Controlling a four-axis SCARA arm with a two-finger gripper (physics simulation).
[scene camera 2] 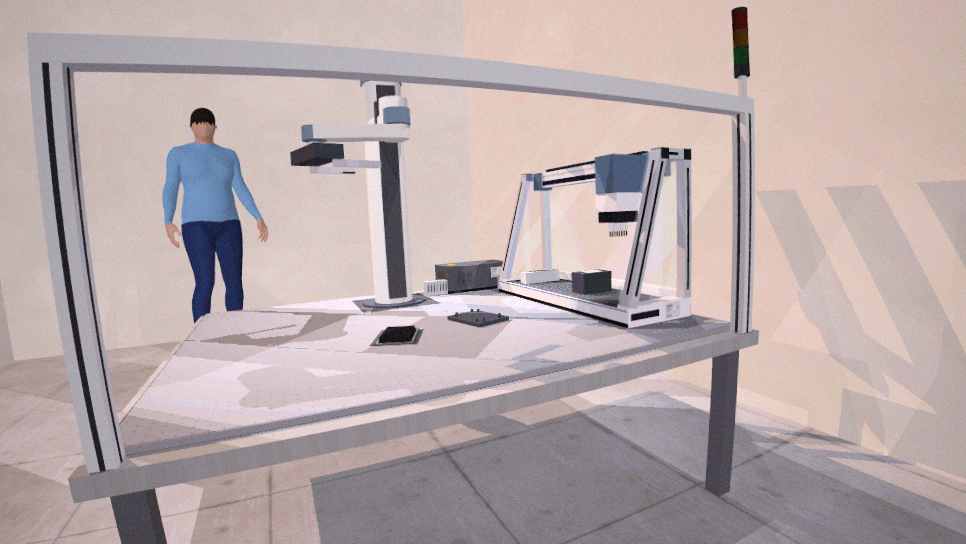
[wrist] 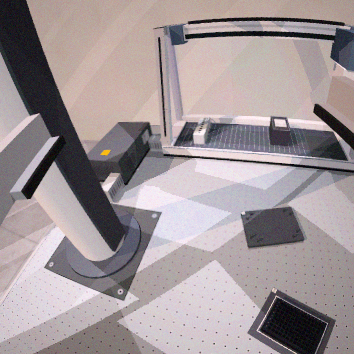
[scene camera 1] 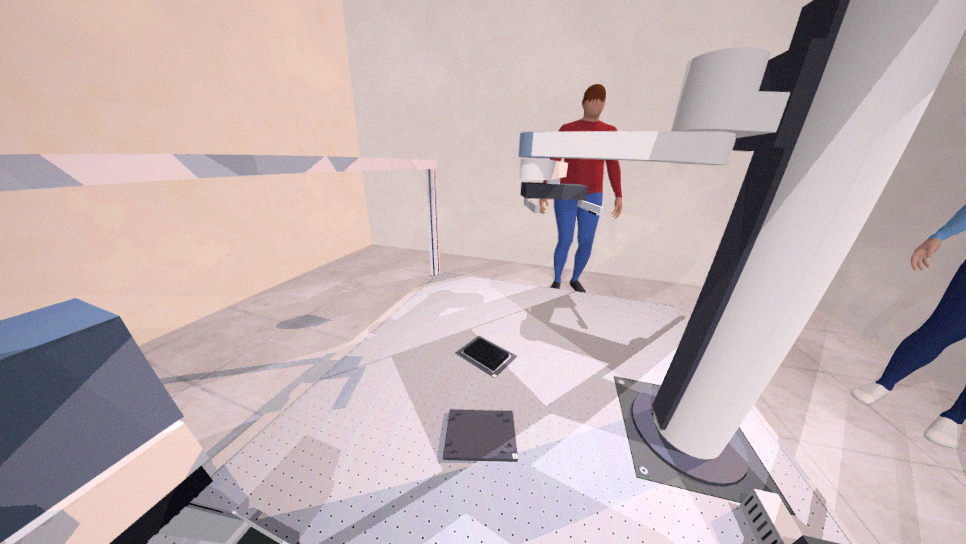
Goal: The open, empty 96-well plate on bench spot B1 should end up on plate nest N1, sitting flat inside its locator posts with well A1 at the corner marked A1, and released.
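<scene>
My gripper (scene camera 2: 366, 167) is visible to me, and I find the gripper also in the wrist view (wrist: 185, 103) and in scene camera 1 (scene camera 1: 569, 210). There is a black 96-well plate (scene camera 1: 486, 353). I can see a plate nest N1 (scene camera 1: 480, 435) too, and the wrist view shows it as well (wrist: 272, 226). A frame post (scene camera 2: 58, 71) is part of the scene, visible in scene camera 1 too (scene camera 1: 433, 178), and so is a dark grey case (scene camera 2: 482, 268).
</scene>
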